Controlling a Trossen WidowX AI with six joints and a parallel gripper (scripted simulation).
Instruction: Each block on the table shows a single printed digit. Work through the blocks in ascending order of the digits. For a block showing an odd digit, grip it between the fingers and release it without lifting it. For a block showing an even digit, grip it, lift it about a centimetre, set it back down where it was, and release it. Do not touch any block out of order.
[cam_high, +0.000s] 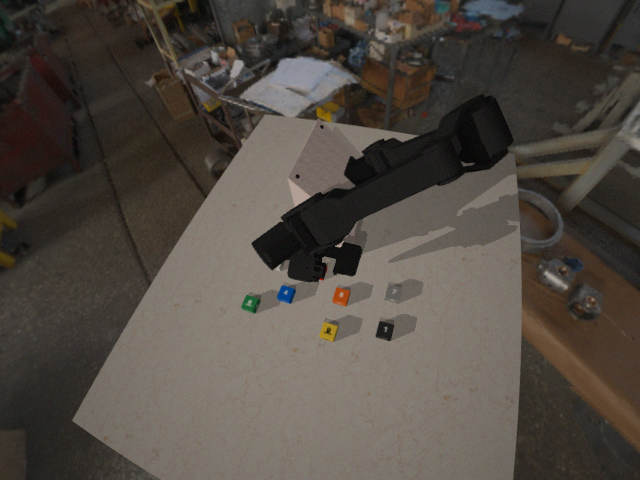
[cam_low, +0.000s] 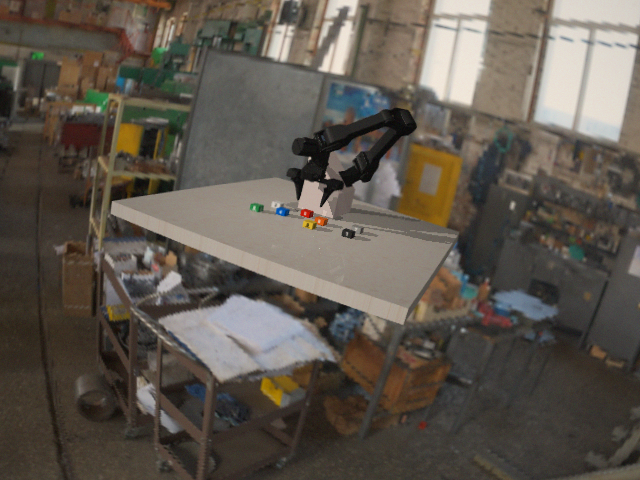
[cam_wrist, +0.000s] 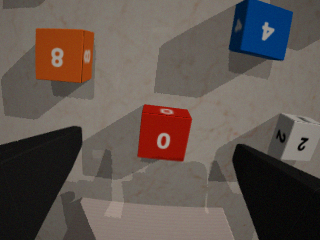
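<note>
Now: the red block 40 mm below my gripper tip and 10 mm behind it. Also, from my gripper tip: white block: 110 mm to the right, 40 mm below; orange block: 70 mm to the left, 40 mm below, 40 mm ahead; blue block: 70 mm ahead, 60 mm to the right, 40 mm below.
</note>
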